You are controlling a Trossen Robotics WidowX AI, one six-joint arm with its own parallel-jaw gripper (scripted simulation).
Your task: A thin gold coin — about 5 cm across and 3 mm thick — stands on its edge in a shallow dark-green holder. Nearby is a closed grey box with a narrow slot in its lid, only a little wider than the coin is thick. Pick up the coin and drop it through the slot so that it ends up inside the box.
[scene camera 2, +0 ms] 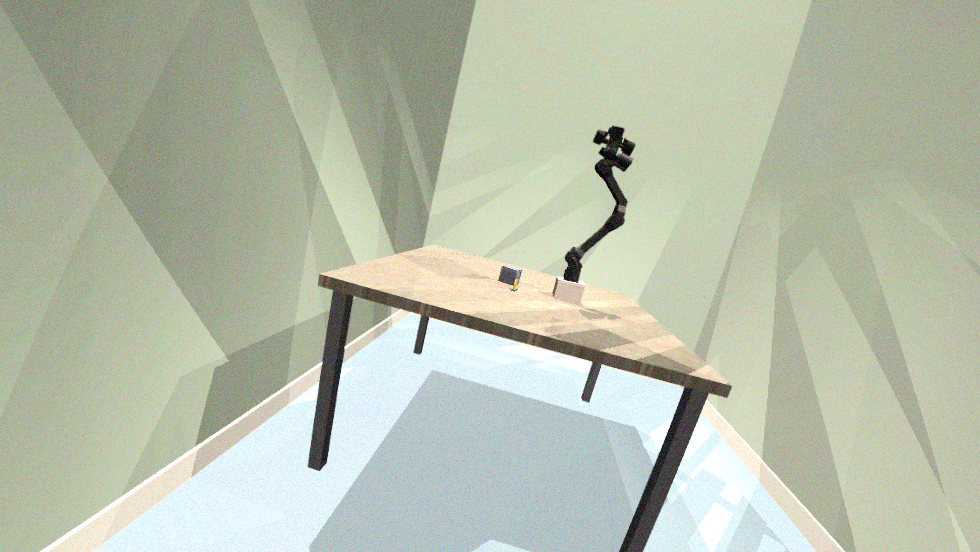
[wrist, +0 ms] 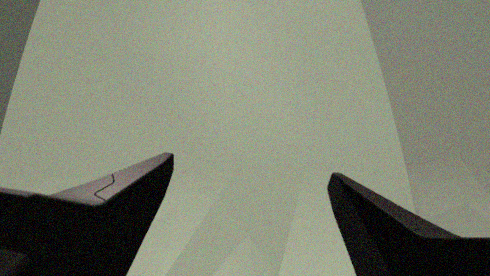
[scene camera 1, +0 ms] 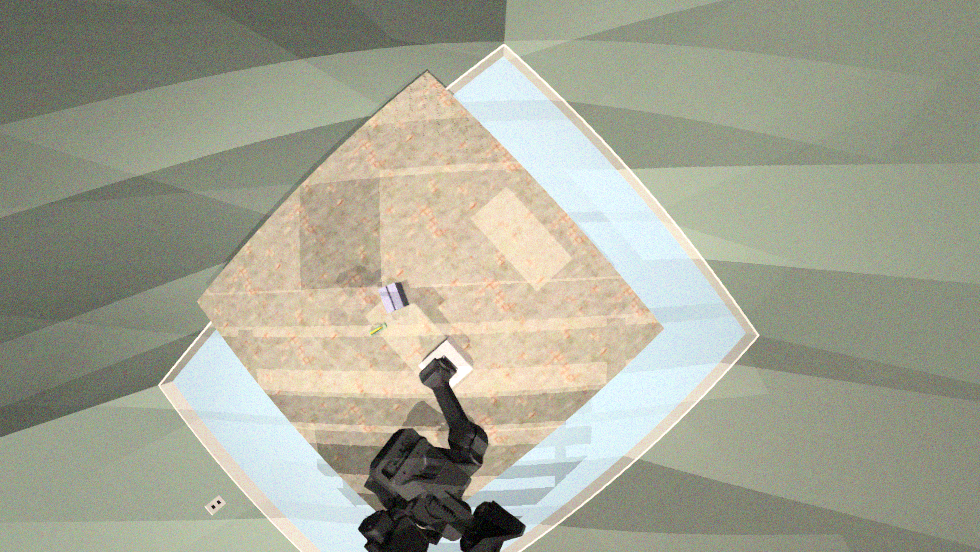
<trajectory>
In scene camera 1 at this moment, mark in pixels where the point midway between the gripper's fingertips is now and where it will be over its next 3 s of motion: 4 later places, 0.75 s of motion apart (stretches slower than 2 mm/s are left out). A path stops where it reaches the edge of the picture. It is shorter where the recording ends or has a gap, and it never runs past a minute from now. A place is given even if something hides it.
The gripper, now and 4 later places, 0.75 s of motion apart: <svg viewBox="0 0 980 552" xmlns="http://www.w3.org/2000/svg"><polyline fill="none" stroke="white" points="497,508 280,339 247,272 314,300 366,333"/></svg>
</trajectory>
